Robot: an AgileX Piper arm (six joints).
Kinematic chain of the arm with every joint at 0, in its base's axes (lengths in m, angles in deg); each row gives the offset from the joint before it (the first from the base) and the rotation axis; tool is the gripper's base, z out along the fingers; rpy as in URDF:
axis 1: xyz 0 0 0.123 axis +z
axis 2: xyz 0 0 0 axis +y
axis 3: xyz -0.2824 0 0.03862 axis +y
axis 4: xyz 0.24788 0 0.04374 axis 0.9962 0 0.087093
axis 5: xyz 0 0 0 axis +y
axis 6: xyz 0.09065 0 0.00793 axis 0.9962 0 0.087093
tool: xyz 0 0 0 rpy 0 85 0
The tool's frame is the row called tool.
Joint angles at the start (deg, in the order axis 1, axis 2, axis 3, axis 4, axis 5, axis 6):
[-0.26, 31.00, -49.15, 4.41, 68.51, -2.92]
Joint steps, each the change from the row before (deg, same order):
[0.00, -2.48, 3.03, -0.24, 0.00, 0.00]
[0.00, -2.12, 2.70, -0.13, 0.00, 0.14]
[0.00, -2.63, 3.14, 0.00, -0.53, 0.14]
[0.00, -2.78, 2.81, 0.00, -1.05, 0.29]
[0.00, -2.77, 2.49, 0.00, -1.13, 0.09]
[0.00, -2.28, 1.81, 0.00, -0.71, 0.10]
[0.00, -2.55, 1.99, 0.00, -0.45, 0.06]
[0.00, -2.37, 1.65, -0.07, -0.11, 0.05]
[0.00, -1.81, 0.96, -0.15, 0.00, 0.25]
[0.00, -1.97, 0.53, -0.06, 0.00, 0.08]
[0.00, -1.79, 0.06, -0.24, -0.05, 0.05]
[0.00, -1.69, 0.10, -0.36, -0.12, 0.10]
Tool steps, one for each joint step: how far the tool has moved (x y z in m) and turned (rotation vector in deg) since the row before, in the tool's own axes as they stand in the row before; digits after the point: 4 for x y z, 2 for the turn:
[0.0138, -0.0003, 0.0040, 0.21, 0.56, -0.05]
[0.0120, -0.0002, 0.0044, 0.11, 0.58, 0.13]
[0.0133, -0.0001, 0.0052, 0.01, -0.02, 0.17]
[0.0117, -0.0001, 0.0040, 0.05, -1.02, 0.29]
[0.0105, -0.0001, 0.0031, 0.05, -1.41, 0.07]
[0.0082, -0.0001, 0.0017, 0.03, -1.18, 0.07]
[0.0095, -0.0001, 0.0021, 0.02, -1.01, 0.02]
[0.0085, -0.0001, 0.0014, 0.07, -0.83, -0.03]
[0.0057, -0.0002, 0.0000, 0.14, -0.84, 0.13]
[0.0045, 0.0000, -0.0020, 0.06, -1.44, -0.03]
[0.0027, -0.0001, -0.0035, 0.22, -1.77, -0.15]
[0.0026, -0.0003, -0.0031, 0.33, -1.70, -0.14]

